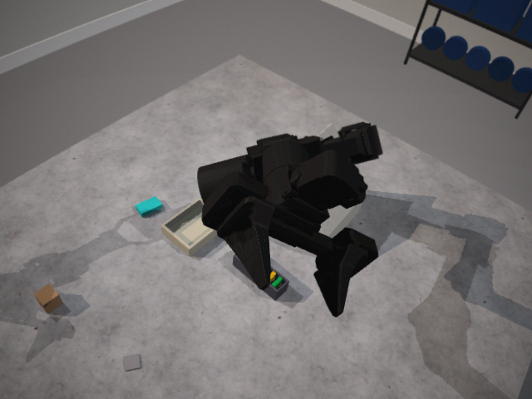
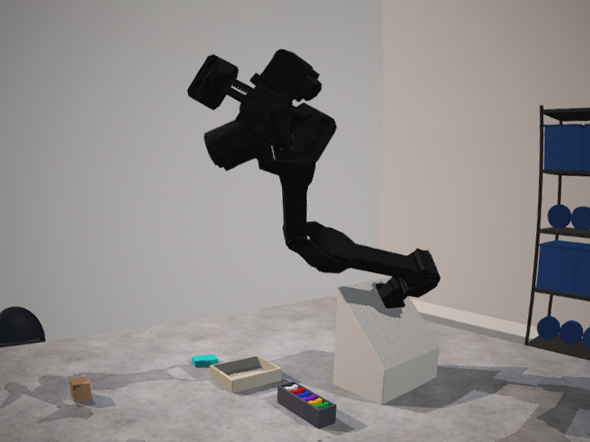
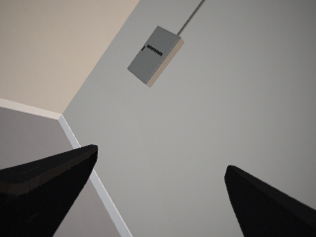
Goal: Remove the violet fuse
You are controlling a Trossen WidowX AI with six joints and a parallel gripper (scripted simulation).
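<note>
My gripper tip is now 280 mm past the violet fuse, 240 mm to the left of it and 520 mm above it. The rest, counted from my gripper tip: flat grey tile 60 mm ahead, 280 mm to the right, 550 mm below; brown cube 110 mm ahead, 510 mm to the right, 530 mm below; beige tray 260 mm behind, 450 mm to the right, 550 mm below.
</note>
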